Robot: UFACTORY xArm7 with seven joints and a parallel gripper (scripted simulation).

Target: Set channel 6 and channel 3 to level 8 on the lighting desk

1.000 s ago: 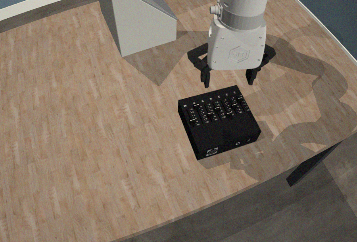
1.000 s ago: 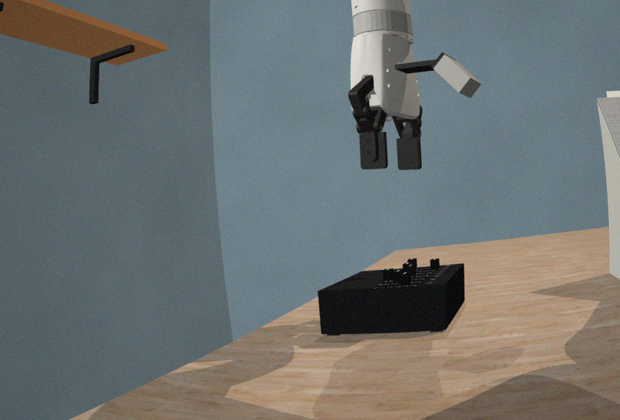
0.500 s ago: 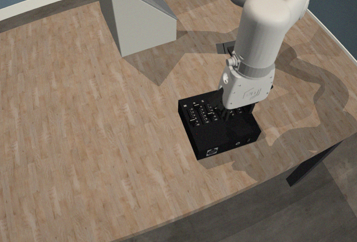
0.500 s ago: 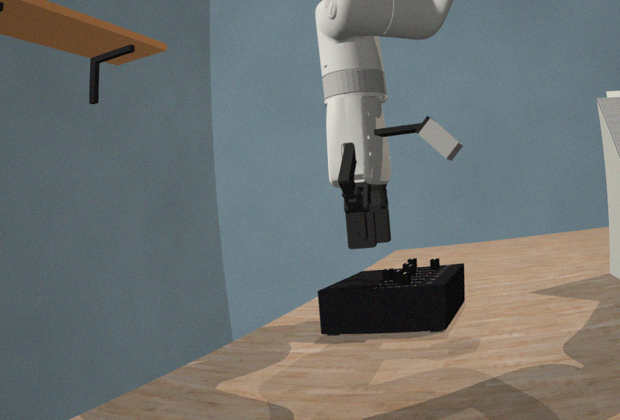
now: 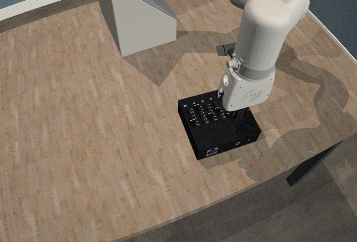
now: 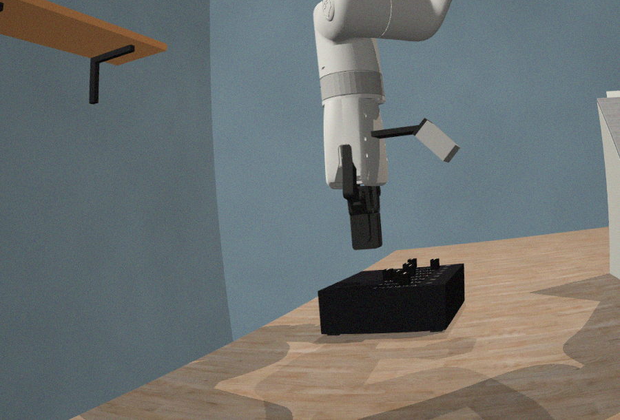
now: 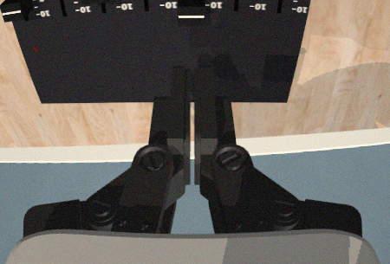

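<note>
My gripper is now 50 mm above the channel 3 fader cap and 20 mm past it. Round my hand: master fader cap (90 mm to the right, 50 mm below, 30 mm behind); channel 5 fader cap (50 mm below, 40 mm to the right, 40 mm behind); channel 6 fader cap (70 mm to the right, 70 mm behind, 50 mm below).
</note>
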